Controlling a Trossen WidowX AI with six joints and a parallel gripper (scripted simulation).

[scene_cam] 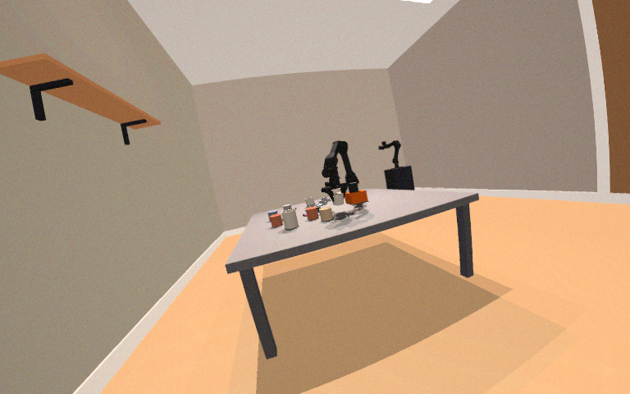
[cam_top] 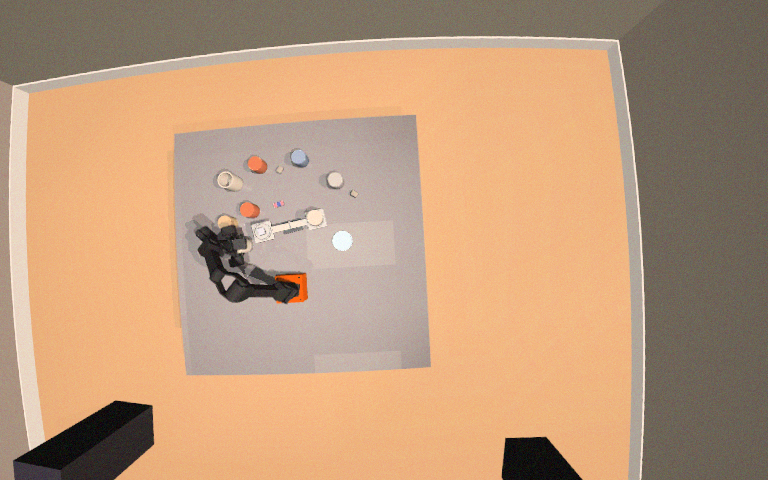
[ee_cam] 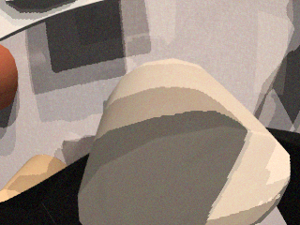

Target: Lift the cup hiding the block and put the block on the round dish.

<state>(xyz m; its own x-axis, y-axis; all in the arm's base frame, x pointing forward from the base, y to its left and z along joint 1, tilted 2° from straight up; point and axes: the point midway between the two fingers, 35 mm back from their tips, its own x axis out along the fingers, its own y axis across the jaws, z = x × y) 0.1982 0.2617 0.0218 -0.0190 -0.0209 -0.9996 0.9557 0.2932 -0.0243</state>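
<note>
Now: gripper tip 100 mm to the left of the pale grey block, 70 mm short of it and 10 mm below it. The rest, counted from my gripper tip: blue eraser: 220 mm ahead, 150 mm to the right, 70 mm below; then balance beam: 220 mm to the right, 110 mm ahead, 40 mm below; then tan cup: 120 mm to the left, 100 mm ahead, 40 mm below.
</note>
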